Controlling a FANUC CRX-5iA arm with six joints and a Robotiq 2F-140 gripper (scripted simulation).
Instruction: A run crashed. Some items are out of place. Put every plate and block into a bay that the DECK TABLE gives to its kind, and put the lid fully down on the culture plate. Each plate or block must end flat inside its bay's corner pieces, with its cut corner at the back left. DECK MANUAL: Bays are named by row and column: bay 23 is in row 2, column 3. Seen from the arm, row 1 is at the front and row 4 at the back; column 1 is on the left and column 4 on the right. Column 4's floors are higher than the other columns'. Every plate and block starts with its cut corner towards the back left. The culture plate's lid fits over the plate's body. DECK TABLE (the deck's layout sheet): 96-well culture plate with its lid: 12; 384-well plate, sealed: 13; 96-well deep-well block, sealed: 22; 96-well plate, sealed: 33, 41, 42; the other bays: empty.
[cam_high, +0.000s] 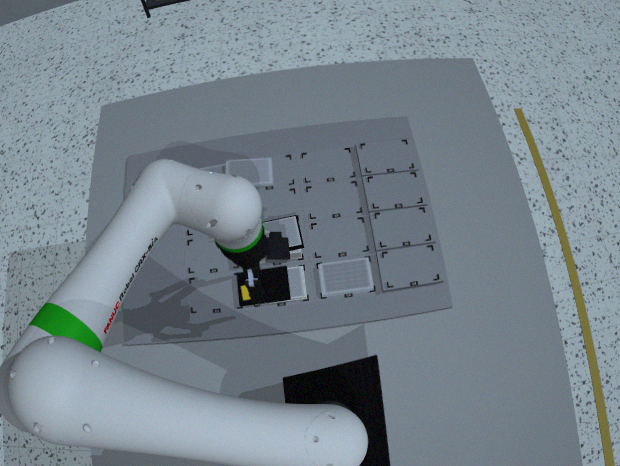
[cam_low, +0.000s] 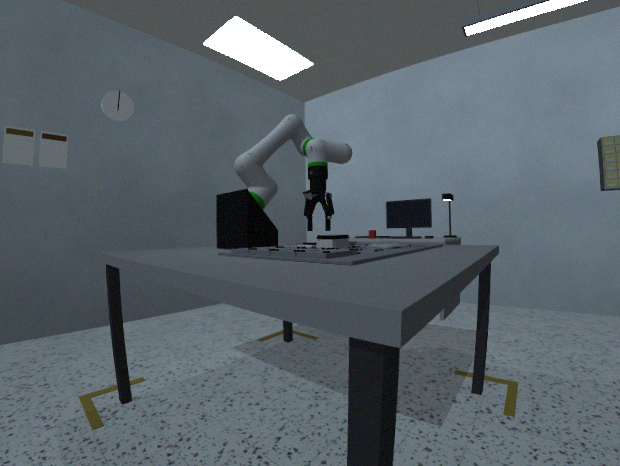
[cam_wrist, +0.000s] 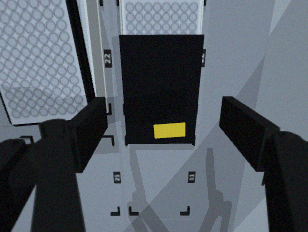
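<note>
My hand is 80 mm above the black lid. The rest, counted from my hand: culture plate: 90 mm below, 40 mm to the right; then deep-well block: 110 mm ahead, 80 mm below, 30 mm to the right; then dark-sided plate: 120 mm ahead, 50 mm below, 30 mm to the right.
</note>
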